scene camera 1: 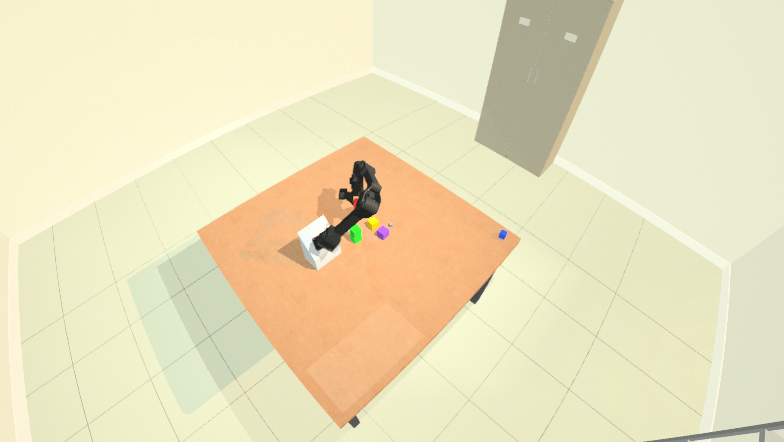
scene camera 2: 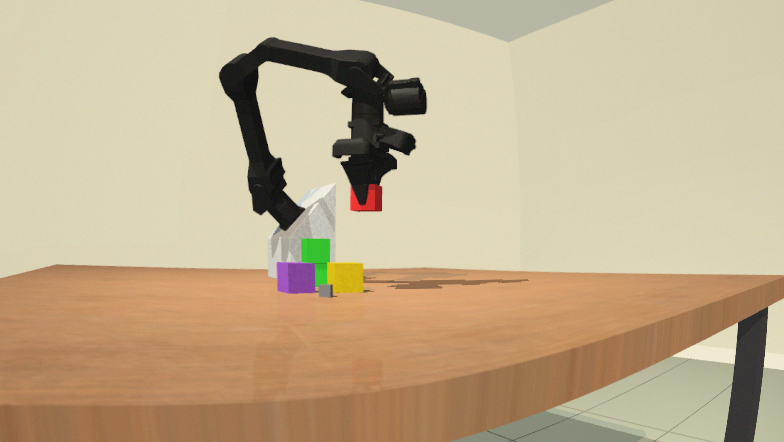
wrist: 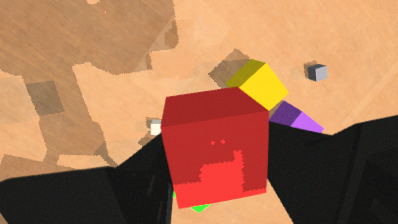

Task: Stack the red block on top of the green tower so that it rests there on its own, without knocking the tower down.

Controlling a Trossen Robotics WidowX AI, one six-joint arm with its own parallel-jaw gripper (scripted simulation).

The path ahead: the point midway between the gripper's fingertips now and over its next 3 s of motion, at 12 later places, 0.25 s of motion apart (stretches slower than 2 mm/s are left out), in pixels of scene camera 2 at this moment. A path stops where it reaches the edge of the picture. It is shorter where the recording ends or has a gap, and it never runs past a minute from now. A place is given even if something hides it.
My gripper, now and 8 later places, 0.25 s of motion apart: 366, 205; 348, 207; 332, 210; 319, 215; 317, 219; 316, 229; 316, 232; 315, 233; 315, 234
